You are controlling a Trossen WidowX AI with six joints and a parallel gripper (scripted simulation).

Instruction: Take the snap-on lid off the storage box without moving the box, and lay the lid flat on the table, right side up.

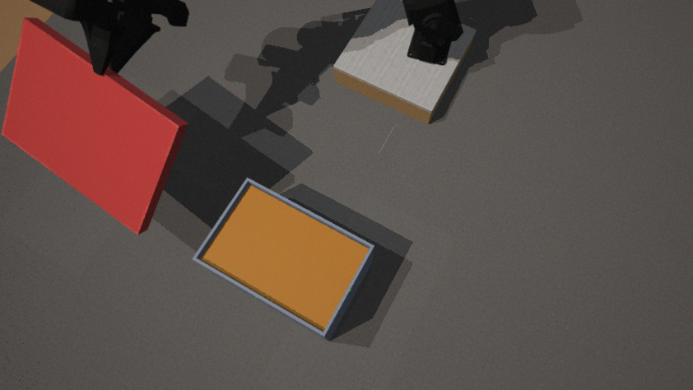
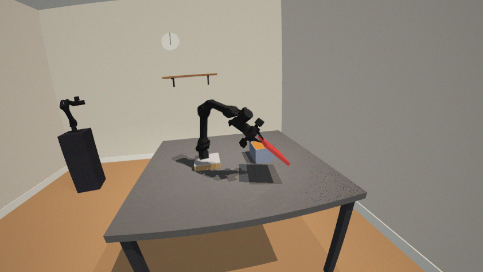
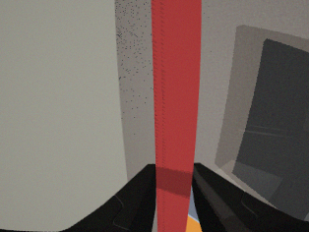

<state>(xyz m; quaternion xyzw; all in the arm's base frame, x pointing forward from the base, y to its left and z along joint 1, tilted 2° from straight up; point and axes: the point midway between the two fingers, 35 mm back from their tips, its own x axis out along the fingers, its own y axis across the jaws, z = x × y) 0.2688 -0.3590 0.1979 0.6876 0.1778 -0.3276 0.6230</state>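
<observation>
The red lid is 6 cm ahead of my gripper tip, 5 cm below it and 2 cm to the right of it. Also, from my gripper tip: grey-blue storage box (25 cm to the left, 18 cm below, 13 cm ahead).
</observation>
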